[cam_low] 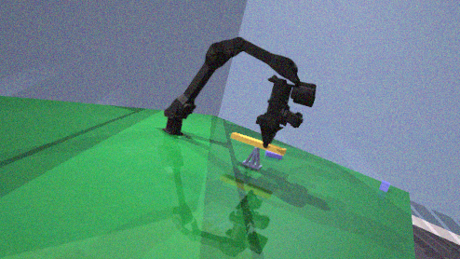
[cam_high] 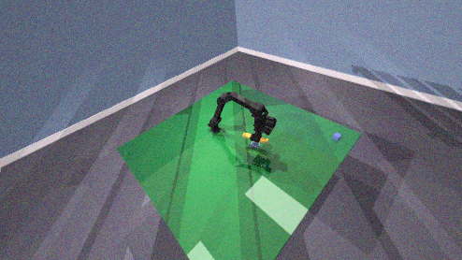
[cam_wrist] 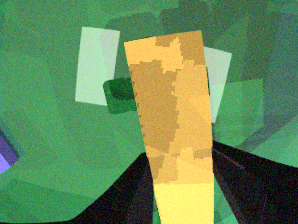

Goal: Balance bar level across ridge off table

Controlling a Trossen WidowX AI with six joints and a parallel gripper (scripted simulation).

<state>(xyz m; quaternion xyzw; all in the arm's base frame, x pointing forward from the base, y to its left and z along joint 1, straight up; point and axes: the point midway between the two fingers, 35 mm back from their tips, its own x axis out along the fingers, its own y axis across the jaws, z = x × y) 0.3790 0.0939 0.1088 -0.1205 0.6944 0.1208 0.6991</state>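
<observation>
The orange bar is 3 cm behind my gripper tip and 1 cm to the right of it. The rest, counted from my gripper tip: violet block (19 cm to the left, 7 cm below, 7 cm behind); then blue cube (41 cm to the left, 36 cm ahead, 6 cm below).
</observation>
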